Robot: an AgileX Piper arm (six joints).
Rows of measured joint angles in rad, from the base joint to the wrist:
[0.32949 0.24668 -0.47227 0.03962 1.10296 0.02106]
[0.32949 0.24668 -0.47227 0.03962 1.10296 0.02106]
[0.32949 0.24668 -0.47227 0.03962 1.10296 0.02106]
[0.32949 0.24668 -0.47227 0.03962 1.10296 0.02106]
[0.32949 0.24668 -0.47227 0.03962 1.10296 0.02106]
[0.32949 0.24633 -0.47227 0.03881 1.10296 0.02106]
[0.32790 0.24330 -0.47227 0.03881 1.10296 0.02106]
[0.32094 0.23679 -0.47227 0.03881 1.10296 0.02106]
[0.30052 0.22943 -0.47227 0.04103 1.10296 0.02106]
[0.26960 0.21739 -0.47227 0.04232 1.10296 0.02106]
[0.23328 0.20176 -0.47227 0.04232 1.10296 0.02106]
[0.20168 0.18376 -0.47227 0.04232 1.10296 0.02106]
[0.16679 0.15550 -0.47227 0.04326 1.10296 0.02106]
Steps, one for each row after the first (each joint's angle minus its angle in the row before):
[0.00000 0.00000 0.00000 0.00000 0.00000 0.00000]
[0.00000 0.00000 0.00000 0.00000 0.00000 0.00000]
[0.00000 0.00000 0.00000 0.00000 0.00000 0.00000]
[0.00000 0.00000 0.00000 0.00000 0.00000 0.00000]
[0.00000 -0.00035 0.00000 -0.00081 0.00000 0.00000]
[-0.00159 -0.00303 0.00000 0.00000 0.00000 0.00000]
[-0.00696 -0.00651 0.00000 0.00000 0.00000 0.00000]
[-0.02042 -0.00736 0.00000 0.00222 0.00000 0.00000]
[-0.03092 -0.01204 0.00000 0.00129 0.00000 0.00000]
[-0.03632 -0.01563 0.00000 0.00000 0.00000 0.00000]
[-0.03160 -0.01800 0.00000 0.00000 0.00000 0.00000]
[-0.03489 -0.02826 0.00000 0.00094 0.00000 0.00000]

